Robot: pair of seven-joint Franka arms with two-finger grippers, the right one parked.
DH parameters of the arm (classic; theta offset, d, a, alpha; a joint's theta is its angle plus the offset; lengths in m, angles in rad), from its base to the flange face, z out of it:
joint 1: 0 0.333 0 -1.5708
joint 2: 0 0 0 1.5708
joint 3: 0 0.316 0.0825 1.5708
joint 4: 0 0 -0.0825 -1.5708
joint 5: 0 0.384 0 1.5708
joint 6: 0 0 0.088 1.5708
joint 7: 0 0.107 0 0
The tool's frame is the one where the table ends.
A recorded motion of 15 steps. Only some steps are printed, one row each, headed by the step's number.
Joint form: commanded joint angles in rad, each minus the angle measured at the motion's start. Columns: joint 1, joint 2, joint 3, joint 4, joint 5, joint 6, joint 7.
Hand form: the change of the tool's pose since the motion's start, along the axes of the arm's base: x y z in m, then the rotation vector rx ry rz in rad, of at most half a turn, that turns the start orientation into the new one. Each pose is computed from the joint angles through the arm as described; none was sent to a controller.
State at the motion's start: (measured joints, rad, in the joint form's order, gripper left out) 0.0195 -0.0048 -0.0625 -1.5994 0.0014 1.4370 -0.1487
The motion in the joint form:
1: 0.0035 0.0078 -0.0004 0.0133 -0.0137 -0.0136 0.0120
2: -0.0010 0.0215 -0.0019 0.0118 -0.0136 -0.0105 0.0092
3: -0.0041 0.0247 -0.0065 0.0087 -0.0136 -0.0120 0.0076
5: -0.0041 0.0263 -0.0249 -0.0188 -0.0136 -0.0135 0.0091
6: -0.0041 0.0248 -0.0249 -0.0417 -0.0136 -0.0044 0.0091
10: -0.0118 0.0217 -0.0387 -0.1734 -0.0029 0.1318 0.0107
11: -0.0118 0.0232 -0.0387 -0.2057 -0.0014 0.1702 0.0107
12: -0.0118 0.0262 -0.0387 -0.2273 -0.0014 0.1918 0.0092
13: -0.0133 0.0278 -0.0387 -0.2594 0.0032 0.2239 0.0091
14: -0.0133 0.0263 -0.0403 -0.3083 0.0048 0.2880 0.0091
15: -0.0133 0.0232 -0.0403 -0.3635 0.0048 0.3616 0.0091
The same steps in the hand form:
1: 0.0011 0.0001 0.0009 -0.0158 0.0087 -0.0085
2: 0.0049 -0.0030 -0.0069 -0.0156 0.0208 -0.0116
3: 0.0052 -0.0071 -0.0102 -0.0152 0.0287 -0.0177
5: 0.0031 -0.0169 -0.0236 -0.0141 0.0594 -0.0374
6: 0.0022 -0.0169 -0.0325 -0.0133 0.0716 -0.0372
10: 0.0042 -0.0275 -0.0822 -0.0026 0.0635 -0.0607
11: 0.0049 -0.0274 -0.0953 -0.0015 0.0588 -0.0610
12: 0.0050 -0.0274 -0.1054 -0.0014 0.0618 -0.0595
13: 0.0041 -0.0277 -0.1188 0.0030 0.0631 -0.0622
14: 0.0034 -0.0284 -0.1361 0.0036 0.0464 -0.0645
15: 0.0015 -0.0284 -0.1546 0.0023 0.0249 -0.0649

